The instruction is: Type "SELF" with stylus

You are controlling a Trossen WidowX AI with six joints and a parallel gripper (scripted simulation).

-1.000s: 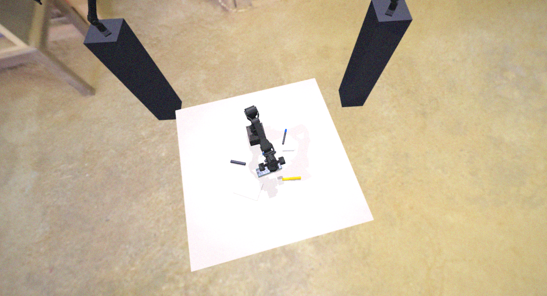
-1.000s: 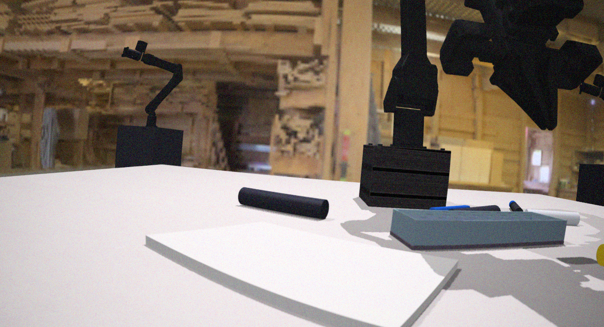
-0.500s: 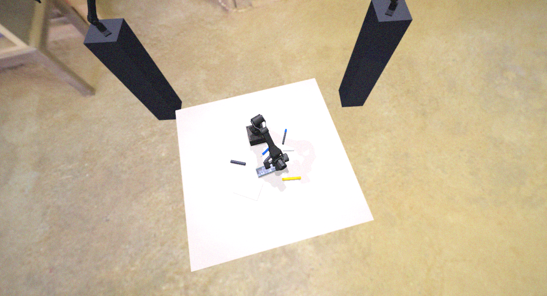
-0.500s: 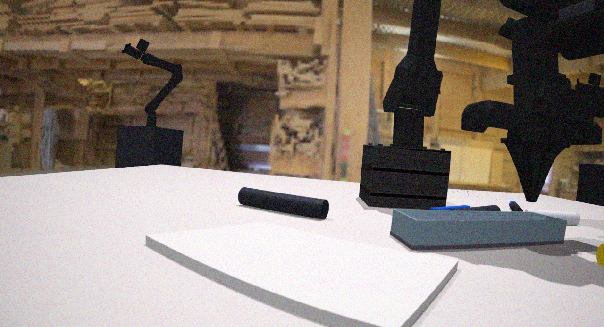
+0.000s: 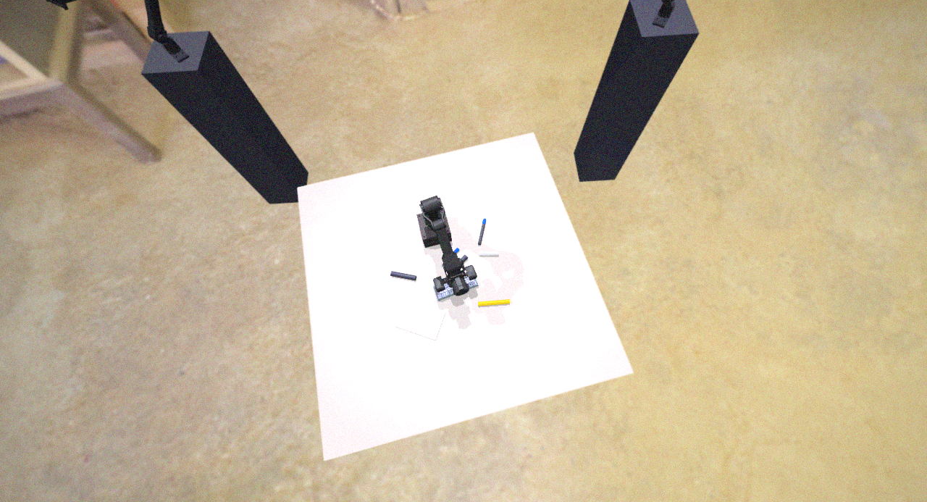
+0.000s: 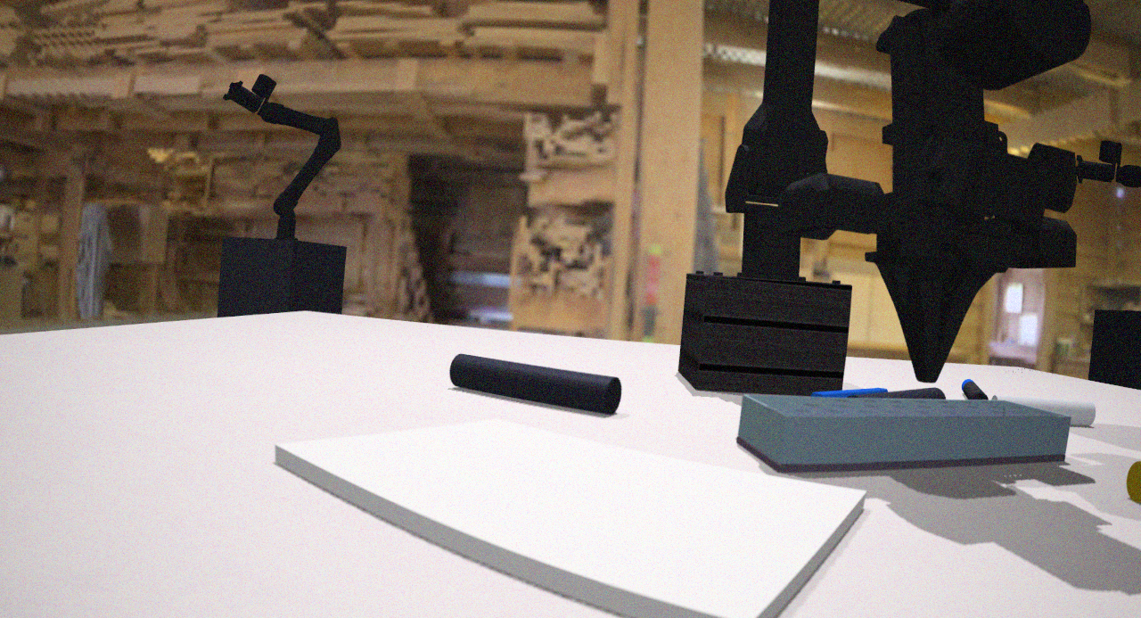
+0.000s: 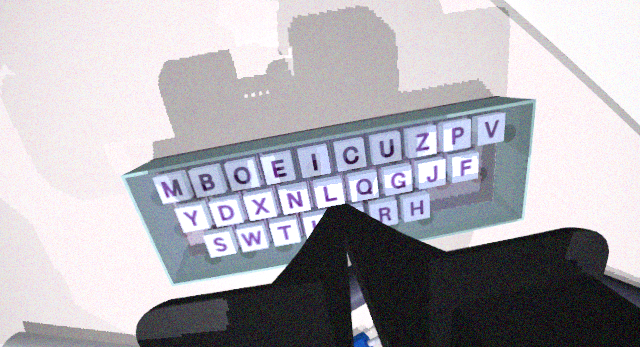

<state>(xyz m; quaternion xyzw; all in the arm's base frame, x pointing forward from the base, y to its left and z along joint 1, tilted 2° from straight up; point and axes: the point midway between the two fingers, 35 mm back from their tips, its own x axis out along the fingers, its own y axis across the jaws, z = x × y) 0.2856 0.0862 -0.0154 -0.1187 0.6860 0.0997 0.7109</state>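
The blue stylus is 130 mm behind my gripper tip, 40 mm to the right of it and 30 mm below it. The rest, counted from my gripper tip: white pad (170 mm to the right, 140 mm ahead, 40 mm below); white cylinder (160 mm to the left, 150 mm behind, 30 mm below); yellow cylinder (170 mm to the left, 90 mm ahead, 30 mm below).
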